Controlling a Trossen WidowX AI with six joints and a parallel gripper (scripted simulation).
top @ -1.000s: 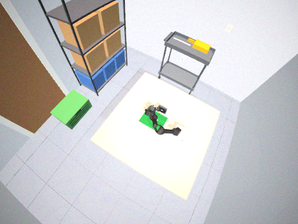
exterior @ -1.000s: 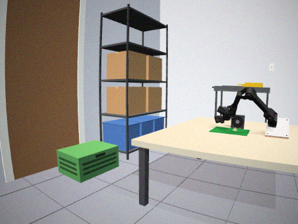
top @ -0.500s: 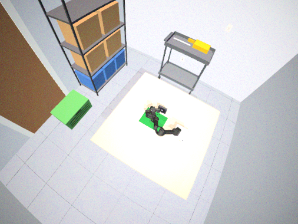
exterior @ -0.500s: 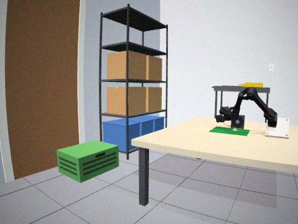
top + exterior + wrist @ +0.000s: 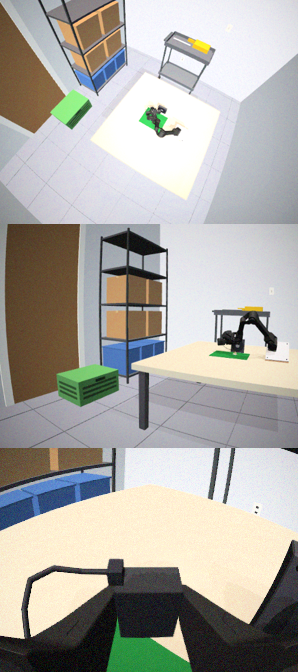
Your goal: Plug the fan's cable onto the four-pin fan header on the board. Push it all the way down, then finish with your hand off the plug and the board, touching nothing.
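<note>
Right now the green board is 10 cm behind my gripper tip, 9 cm to the left of it and 10 cm below it. From my gripper tip the other things lie so: dark grey fan plug (1 cm below); then black fan (12 cm behind, 7 cm to the right, 3 cm below).
</note>
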